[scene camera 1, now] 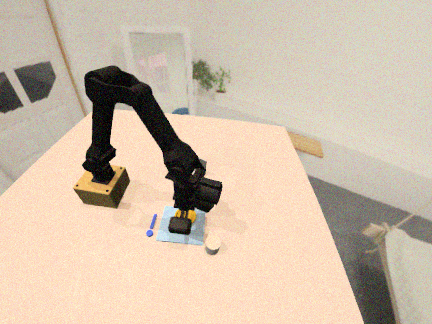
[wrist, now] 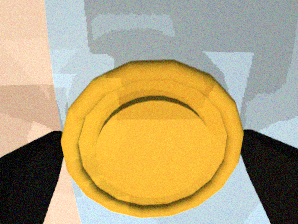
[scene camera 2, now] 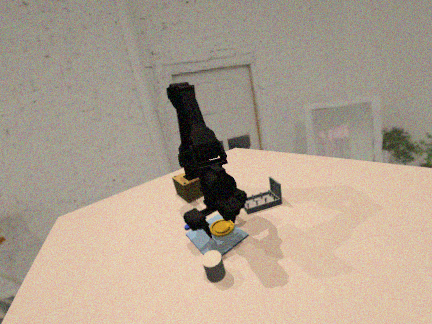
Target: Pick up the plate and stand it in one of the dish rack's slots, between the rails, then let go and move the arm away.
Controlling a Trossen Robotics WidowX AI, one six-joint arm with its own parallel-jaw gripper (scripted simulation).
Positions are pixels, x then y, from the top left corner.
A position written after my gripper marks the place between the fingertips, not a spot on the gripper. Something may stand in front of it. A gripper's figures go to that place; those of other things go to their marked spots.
Labels:
My gripper (wrist: 154, 140) is 0.10 m from the lens. A yellow plate (wrist: 151, 134): 0.09 m from the lens. A light blue mat (wrist: 244, 53) is 0.10 m from the lens.

